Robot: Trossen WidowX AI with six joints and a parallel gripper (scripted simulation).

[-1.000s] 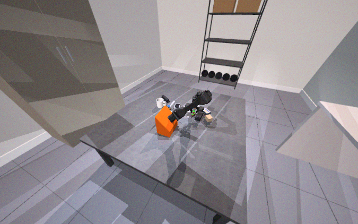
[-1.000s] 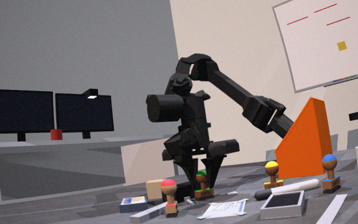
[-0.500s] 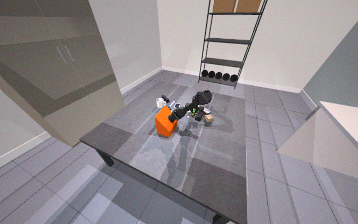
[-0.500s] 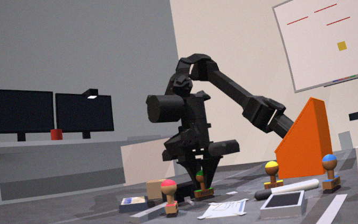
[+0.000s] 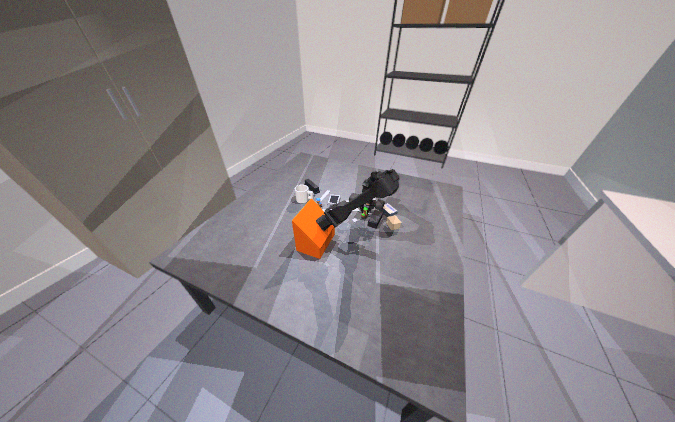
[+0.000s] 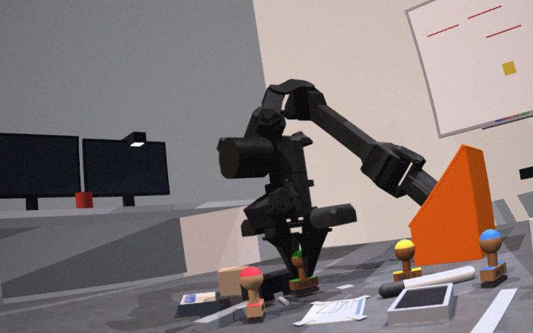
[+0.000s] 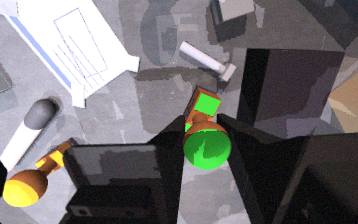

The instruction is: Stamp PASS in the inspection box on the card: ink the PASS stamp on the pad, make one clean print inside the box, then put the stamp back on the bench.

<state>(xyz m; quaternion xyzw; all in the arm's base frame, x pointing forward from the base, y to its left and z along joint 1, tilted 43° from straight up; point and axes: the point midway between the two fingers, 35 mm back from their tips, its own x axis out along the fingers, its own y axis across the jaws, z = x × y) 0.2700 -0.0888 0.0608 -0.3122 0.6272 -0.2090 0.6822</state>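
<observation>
Now: gripper tip 23 cm to the right of the ink pad, 4 cm short of it and 3 cm above it. Also, from my gripper tip: black block 6 cm to the right, 1 cm below; then green-topped pass stamp right at my gripper tip; then red-topped stamp 12 cm ahead, 4 cm to the left, 1 cm below.
</observation>
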